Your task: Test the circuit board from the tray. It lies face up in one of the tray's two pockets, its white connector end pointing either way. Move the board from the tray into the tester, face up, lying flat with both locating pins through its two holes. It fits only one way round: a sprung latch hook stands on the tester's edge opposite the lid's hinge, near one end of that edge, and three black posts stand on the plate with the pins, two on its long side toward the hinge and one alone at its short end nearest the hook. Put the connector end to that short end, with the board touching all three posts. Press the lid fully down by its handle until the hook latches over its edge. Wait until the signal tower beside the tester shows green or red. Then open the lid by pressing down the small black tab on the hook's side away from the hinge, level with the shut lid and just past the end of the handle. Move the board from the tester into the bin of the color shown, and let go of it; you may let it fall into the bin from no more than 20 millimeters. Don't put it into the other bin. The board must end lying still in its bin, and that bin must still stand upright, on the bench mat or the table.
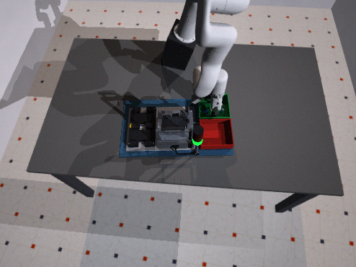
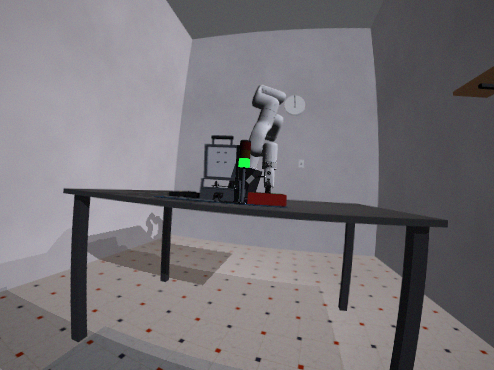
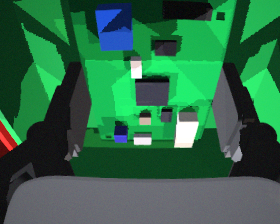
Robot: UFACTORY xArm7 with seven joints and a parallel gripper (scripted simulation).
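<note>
Right now the green bin is 1 cm below my hand. From my hand the other things lie so: green circuit board 1 cm below; then tester lid 26 cm ahead, 14 cm to the right, 16 cm above; then red bin 15 cm ahead, 3 cm to the left, 1 cm below.
</note>
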